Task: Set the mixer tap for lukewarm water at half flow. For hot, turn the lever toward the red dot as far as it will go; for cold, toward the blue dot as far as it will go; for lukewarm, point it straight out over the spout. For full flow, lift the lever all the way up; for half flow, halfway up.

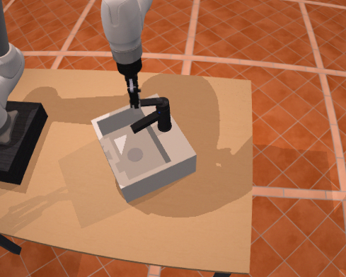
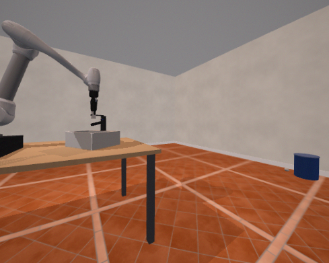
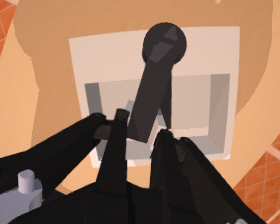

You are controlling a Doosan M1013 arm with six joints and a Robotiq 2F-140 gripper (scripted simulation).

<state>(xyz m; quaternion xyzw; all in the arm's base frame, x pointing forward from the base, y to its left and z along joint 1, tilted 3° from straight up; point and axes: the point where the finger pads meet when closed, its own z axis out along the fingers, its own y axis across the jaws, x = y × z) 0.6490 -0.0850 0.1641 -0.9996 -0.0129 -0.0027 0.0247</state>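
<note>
Now: hand 30 mm short of the lever. Also, from my hand: black mixer tap 60 mm ahead, 50 mm below; then grey sink basin 20 mm behind, 40 mm to the right, 230 mm below.
</note>
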